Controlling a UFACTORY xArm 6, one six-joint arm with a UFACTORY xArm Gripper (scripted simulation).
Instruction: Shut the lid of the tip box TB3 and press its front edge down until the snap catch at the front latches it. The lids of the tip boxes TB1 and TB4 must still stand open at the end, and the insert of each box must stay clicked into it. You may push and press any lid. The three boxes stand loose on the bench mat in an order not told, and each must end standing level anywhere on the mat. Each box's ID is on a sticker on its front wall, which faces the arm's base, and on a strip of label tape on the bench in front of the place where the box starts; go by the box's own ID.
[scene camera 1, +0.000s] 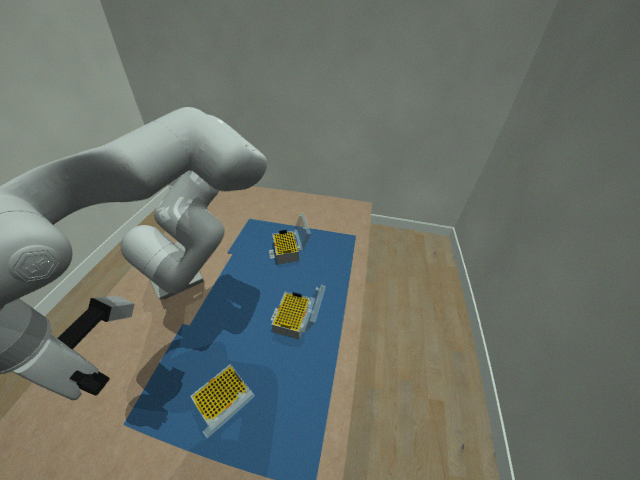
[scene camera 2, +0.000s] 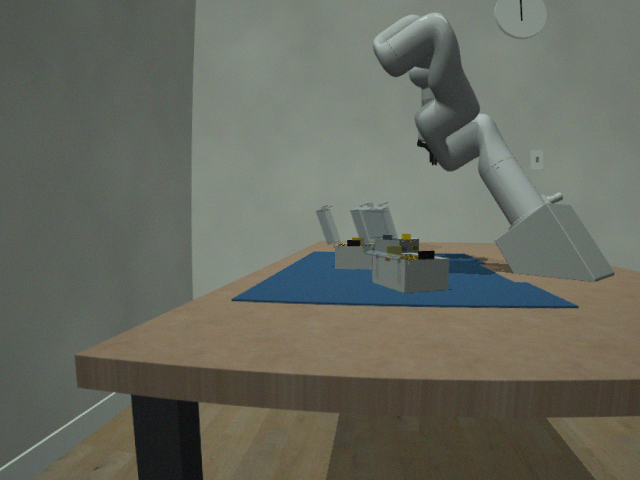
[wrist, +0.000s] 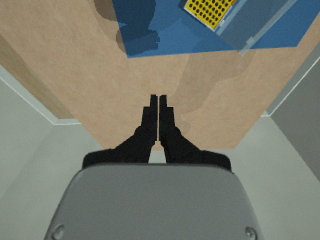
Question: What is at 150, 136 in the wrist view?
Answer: The gripper.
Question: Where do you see a blue bench mat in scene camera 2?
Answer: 313, 279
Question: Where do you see the gripper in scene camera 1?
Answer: At 100, 385
